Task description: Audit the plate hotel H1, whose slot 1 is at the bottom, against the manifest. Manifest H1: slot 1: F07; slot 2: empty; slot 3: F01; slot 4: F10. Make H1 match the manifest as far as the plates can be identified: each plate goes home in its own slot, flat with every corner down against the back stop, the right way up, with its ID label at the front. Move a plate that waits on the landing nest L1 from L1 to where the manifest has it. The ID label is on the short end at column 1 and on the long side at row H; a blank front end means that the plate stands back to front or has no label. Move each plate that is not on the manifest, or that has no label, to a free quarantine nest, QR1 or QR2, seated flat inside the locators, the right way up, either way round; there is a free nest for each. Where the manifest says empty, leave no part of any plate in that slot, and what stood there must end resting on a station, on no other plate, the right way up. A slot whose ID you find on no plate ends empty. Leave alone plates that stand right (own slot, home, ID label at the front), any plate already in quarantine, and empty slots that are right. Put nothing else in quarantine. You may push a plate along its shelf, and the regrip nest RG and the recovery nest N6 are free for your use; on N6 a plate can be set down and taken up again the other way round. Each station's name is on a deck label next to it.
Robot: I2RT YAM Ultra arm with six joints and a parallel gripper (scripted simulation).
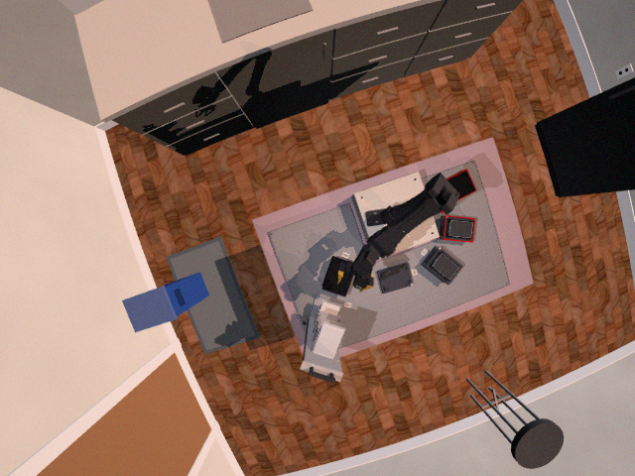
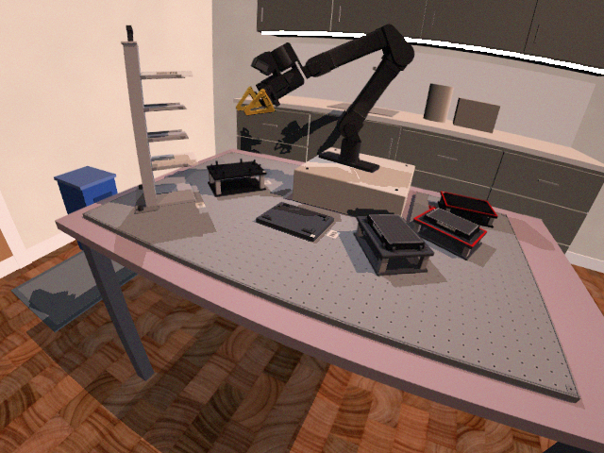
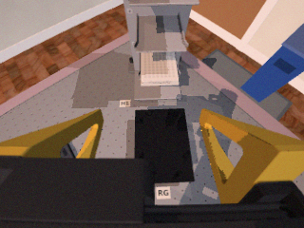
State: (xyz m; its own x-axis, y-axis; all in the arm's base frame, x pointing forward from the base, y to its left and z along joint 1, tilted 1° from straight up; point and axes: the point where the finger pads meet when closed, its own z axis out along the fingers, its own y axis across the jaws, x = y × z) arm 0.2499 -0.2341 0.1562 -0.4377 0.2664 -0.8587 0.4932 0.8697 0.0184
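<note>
My hand is 25 cm short of the tag reading 4, 9 cm to the left of it and 10 cm below it. Round my hand: L1 deck label 4 cm behind, 42 cm to the left, 24 cm below; H1 deck label 17 cm ahead, 24 cm below; N6 label 5 cm ahead, 36 cm to the left, 24 cm below.
</note>
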